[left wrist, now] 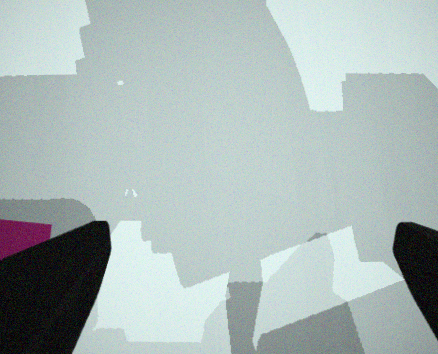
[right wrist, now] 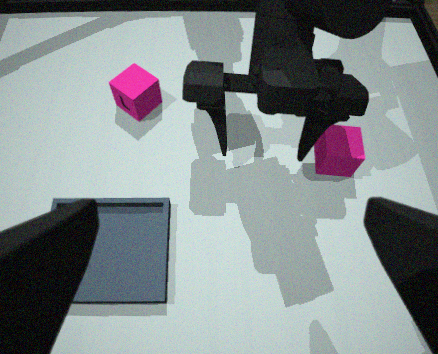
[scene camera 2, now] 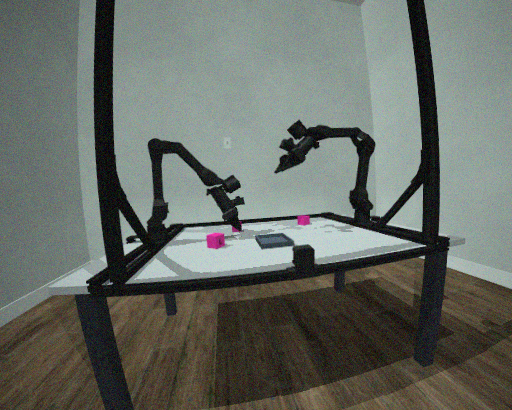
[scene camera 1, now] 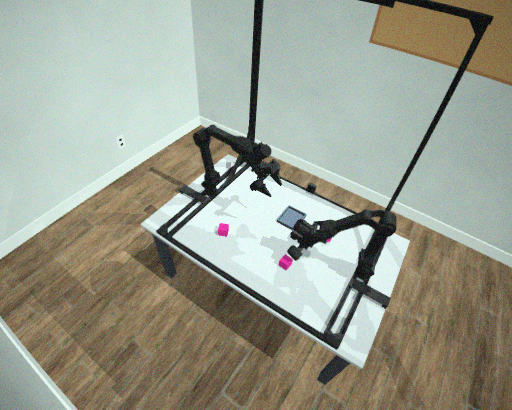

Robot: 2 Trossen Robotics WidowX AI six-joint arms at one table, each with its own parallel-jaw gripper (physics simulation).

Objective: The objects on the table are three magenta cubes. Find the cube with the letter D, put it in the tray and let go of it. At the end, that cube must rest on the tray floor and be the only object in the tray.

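Pixels of known places: left gripper, fingertip midpoint: [left wrist: 252, 236] [right wrist: 262, 157] [scene camera 2: 240, 228] [scene camera 1: 293, 246]; right gripper, fingertip midpoint: [right wrist: 234, 211] [scene camera 2: 277, 172] [scene camera 1: 276, 191]; left arm's base at its link origin: [scene camera 2: 157, 239] [scene camera 1: 362, 273]; right arm's base at its link origin: [scene camera 2: 362, 221] [scene camera 1: 210, 191].
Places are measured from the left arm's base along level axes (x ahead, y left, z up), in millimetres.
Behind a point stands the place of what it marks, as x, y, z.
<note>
One magenta cube [scene camera 1: 328, 240] @(218, -90, -7) [scene camera 2: 215, 241] @(240, -128, 7) [right wrist: 135, 92] @(259, -94, 26) bears a dark mark resembling an L in the right wrist view. A second cube [scene camera 1: 285, 262] @(327, 172, 26) [scene camera 2: 236, 228] [left wrist: 22, 237] @(347, 132, 2) [right wrist: 340, 151] @(346, 149, 26) lies close beside one left finger; its letter is not readable. A third cube [scene camera 1: 223, 230] @(672, 190, 23) [scene camera 2: 303, 220] @(673, 149, 6) stands apart; its letter is not readable. The tray [scene camera 1: 283, 213] @(497, -109, -3) [scene camera 2: 275, 245] @(437, -180, -11) [right wrist: 168, 250] @(448, -48, -12) holds no cube. My left gripper [scene camera 1: 294, 244] @(343, 60, 8) [scene camera 2: 239, 228] @(343, 60, 8) [left wrist: 252, 236] @(343, 60, 8) [right wrist: 262, 157] @(343, 60, 8) is open and empty, low over the table. My right gripper [scene camera 1: 276, 190] @(506, 2, 245) [scene camera 2: 276, 172] @(506, 2, 245) [right wrist: 234, 211] @(506, 2, 245) is open and empty, high above the table.
Black rails [scene camera 1: 250, 287] @(391, 362, 1) [scene camera 2: 200, 278] border the white table [scene camera 1: 195, 245] @(746, 320, -19). A small black block [scene camera 1: 311, 188] @(454, -358, 19) [scene camera 2: 304, 258] @(455, -383, 11) stands on the rail near the tray. Tall black posts [scene camera 1: 255, 70] @(877, -346, 596) [scene camera 2: 104, 125] @(37, -376, 330) rise from the frame. The left arm partly covers the marked cube in scene camera 1.
</note>
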